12 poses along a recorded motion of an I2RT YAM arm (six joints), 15 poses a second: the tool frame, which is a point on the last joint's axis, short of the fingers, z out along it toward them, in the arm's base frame.
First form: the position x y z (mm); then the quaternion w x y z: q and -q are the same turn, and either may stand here.
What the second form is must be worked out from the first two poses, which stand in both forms.
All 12 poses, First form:
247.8 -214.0 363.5 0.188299 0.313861 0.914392 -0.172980
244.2 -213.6 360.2 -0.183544 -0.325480 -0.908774 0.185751
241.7 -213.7 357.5 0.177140 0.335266 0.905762 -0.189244
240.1 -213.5 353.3 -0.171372 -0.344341 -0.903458 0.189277
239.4 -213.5 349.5 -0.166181 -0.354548 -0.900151 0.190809
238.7 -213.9 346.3 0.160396 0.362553 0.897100 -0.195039
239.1 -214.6 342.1 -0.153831 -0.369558 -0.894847 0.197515
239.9 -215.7 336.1 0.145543 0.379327 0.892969 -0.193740
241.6 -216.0 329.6 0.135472 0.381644 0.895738 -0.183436
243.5 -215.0 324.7 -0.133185 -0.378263 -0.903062 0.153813
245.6 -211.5 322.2 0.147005 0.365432 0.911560 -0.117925
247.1 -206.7 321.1 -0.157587 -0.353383 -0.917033 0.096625
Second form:
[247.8 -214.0 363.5], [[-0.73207 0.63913 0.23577], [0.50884 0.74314 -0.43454], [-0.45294 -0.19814 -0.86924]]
[244.2 -213.6 360.2], [[-0.72075 0.65976 0.21268], [0.52339 0.71912 -0.45709], [-0.45452 -0.21813 -0.86362]]
[241.7 -213.7 357.5], [[-0.71244 0.67439 0.19400], [0.54030 0.70357 -0.46160], [-0.44779 -0.22404 -0.86562]]
[240.1 -213.5 353.3], [[-0.70412 0.68707 0.17930], [0.55732 0.69121 -0.46003], [-0.44001 -0.22399 -0.86961]]
[239.4 -213.5 349.5], [[-0.69336 0.70171 0.16387], [0.57488 0.67578 -0.46135], [-0.43448 -0.22568 -0.87195]]
[238.7 -213.9 346.3], [[-0.68566 0.71306 0.14636], [0.58793 0.66103 -0.46624], [-0.42921 -0.23363 -0.87247]]
[239.1 -214.6 342.1], [[-0.67953 0.72216 0.12932], [0.60063 0.64883 -0.46719], [-0.42130 -0.23979 -0.87465]]
[239.9 -215.7 336.1], [[-0.66986 0.73385 0.11295], [0.62106 0.63715 -0.45642], [-0.40691 -0.23559 -0.88256]]
[241.6 -216.0 329.6], [[-0.67199 0.73341 0.10268], [0.63401 0.64140 -0.43203], [-0.38271 -0.22522 -0.89600]]
[243.5 -215.0 324.7], [[-0.67836 0.72416 0.12419], [0.64222 0.66652 -0.37856], [-0.35691 -0.17705 -0.91721]]
[245.6 -211.5 322.2], [[-0.68970 0.70090 0.18182], [0.63156 0.70511 -0.32243], [-0.35420 -0.10755 -0.92897]]
[247.1 -206.7 321.1], [[-0.70057 0.67858 0.22073], [0.61767 0.73157 -0.28859], [-0.35732 -0.06584 -0.93166]]

